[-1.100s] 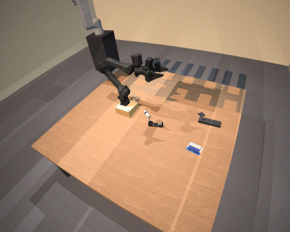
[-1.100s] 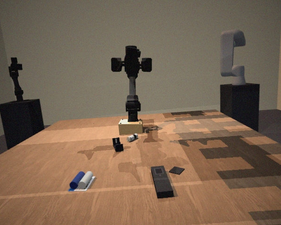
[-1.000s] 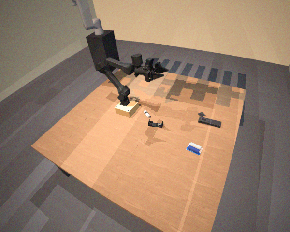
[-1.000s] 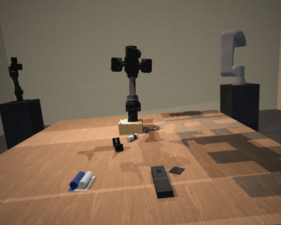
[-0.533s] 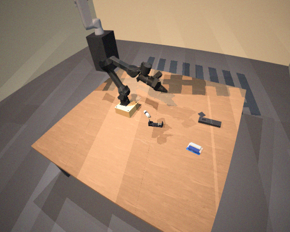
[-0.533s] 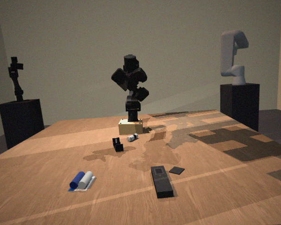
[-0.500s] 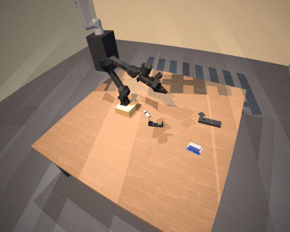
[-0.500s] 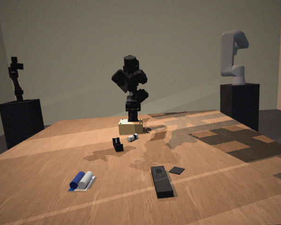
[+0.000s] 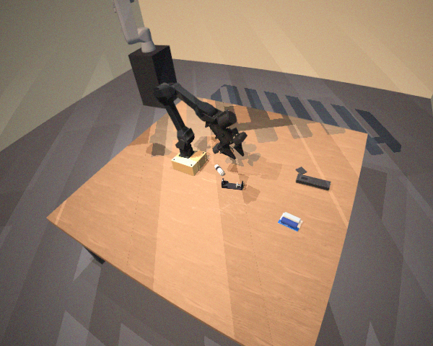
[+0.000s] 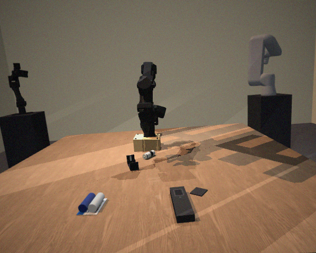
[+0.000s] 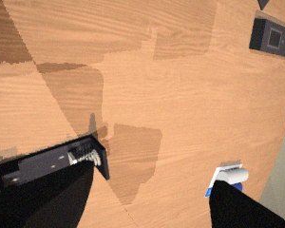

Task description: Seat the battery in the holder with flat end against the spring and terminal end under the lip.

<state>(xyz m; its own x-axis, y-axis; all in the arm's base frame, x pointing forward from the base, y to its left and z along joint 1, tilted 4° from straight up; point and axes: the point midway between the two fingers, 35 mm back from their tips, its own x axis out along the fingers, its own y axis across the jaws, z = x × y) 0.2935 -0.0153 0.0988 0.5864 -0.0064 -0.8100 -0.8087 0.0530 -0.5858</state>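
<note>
Right now my gripper tip is 120 mm past the battery and 120 mm above it. The rest, counted from my gripper tip: black cover: 270 mm ahead, 150 mm to the left, 130 mm below; then card: 300 mm ahead, 170 mm to the right, 120 mm below; then grey plate: 120 mm below, 70 mm to the right, 10 mm ahead.
</note>
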